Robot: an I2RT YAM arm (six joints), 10 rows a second.
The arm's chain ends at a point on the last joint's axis. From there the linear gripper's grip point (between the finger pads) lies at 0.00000 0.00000 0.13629 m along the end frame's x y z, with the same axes.
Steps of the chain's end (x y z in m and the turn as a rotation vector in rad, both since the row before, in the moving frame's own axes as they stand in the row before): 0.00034 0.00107 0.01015 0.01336 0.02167 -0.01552; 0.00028 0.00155 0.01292 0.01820 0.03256 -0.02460; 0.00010 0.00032 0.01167 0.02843 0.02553 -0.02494; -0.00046 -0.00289 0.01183 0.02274 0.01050 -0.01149; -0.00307 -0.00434 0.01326 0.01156 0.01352 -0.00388
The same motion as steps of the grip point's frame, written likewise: 0.00328 -0.00077 0.01011 0.01336 0.02167 -0.01552; 0.00469 -0.00098 0.01283 0.01820 0.03256 -0.02460; 0.00353 -0.00360 0.01157 0.02843 0.02553 -0.02494; 0.00095 -0.00600 0.01179 0.02274 0.01050 -0.01149; -0.00123 -0.00592 0.01324 0.01156 0.01352 -0.00388
